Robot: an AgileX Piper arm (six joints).
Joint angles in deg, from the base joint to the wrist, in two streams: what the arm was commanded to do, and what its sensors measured. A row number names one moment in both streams.
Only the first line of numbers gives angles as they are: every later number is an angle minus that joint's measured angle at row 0.
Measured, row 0:
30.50, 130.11, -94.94, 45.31, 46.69, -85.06
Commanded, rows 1 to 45:
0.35, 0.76, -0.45, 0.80, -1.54, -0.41
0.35, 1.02, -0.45, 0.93, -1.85, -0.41
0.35, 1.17, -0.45, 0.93, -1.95, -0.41
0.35, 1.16, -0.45, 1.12, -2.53, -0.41
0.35, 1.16, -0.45, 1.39, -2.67, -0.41
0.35, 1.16, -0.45, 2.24, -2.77, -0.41
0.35, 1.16, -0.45, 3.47, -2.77, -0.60
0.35, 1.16, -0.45, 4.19, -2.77, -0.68
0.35, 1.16, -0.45, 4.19, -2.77, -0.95
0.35, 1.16, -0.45, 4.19, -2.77, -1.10
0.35, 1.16, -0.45, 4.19, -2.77, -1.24
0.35, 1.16, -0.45, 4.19, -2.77, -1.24
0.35, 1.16, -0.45, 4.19, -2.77, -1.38
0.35, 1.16, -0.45, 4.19, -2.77, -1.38
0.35, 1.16, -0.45, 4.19, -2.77, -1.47
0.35, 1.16, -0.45, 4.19, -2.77, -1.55
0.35, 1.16, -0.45, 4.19, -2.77, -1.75
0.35, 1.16, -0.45, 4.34, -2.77, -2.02
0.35, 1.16, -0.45, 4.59, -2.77, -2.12
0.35, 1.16, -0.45, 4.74, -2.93, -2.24
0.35, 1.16, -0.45, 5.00, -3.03, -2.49
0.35, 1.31, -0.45, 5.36, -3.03, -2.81
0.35, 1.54, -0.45, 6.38, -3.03, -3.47
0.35, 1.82, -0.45, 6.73, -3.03, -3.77
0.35, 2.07, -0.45, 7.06, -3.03, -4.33
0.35, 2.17, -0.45, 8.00, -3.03, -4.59
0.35, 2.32, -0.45, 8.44, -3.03, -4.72
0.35, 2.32, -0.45, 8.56, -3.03, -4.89
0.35, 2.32, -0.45, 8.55, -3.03, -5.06
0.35, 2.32, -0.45, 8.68, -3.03, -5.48
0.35, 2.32, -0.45, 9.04, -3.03, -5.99
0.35, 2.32, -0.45, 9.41, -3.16, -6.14
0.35, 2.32, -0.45, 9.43, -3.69, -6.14
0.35, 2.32, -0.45, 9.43, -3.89, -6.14
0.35, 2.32, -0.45, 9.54, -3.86, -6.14
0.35, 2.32, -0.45, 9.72, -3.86, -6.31
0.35, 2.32, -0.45, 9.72, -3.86, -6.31
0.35, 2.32, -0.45, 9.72, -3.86, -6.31
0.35, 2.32, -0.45, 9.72, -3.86, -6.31
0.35, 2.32, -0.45, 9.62, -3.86, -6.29
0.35, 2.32, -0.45, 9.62, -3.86, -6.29
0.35, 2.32, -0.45, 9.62, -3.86, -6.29
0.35, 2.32, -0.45, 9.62, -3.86, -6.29
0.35, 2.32, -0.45, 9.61, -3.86, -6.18
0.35, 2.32, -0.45, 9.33, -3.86, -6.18
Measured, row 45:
0.10, 2.45, -0.13, 8.83, -3.80, -5.91
